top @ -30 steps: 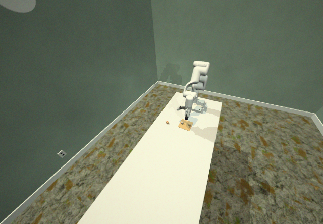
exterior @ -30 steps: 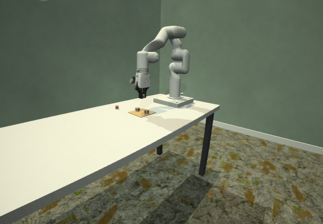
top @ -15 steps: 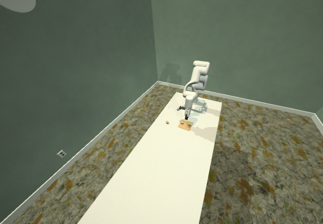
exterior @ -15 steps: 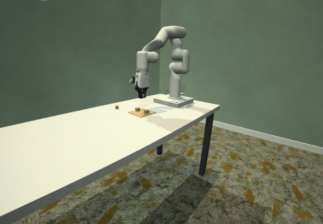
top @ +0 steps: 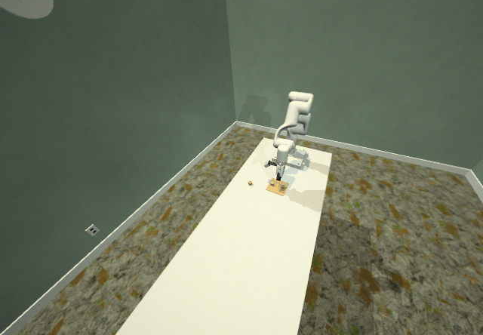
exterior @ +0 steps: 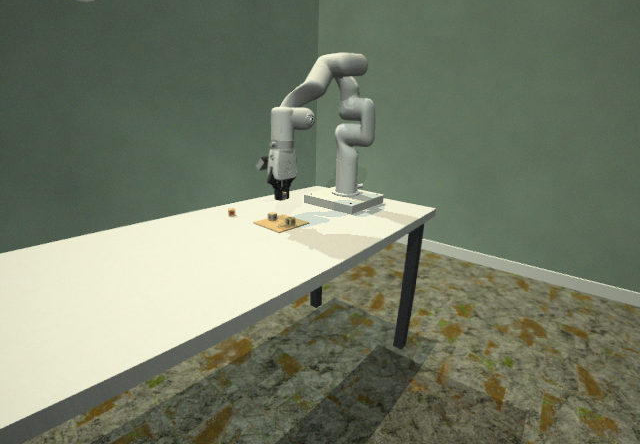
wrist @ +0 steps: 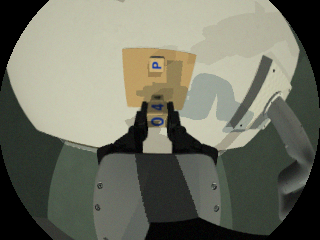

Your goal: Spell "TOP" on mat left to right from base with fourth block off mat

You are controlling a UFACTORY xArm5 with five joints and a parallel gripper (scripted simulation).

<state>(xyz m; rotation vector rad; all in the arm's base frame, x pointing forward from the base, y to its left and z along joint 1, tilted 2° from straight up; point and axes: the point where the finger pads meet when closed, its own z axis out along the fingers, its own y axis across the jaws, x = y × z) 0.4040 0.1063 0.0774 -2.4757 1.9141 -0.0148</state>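
Right now the tan mat is 110 mm below my hand.
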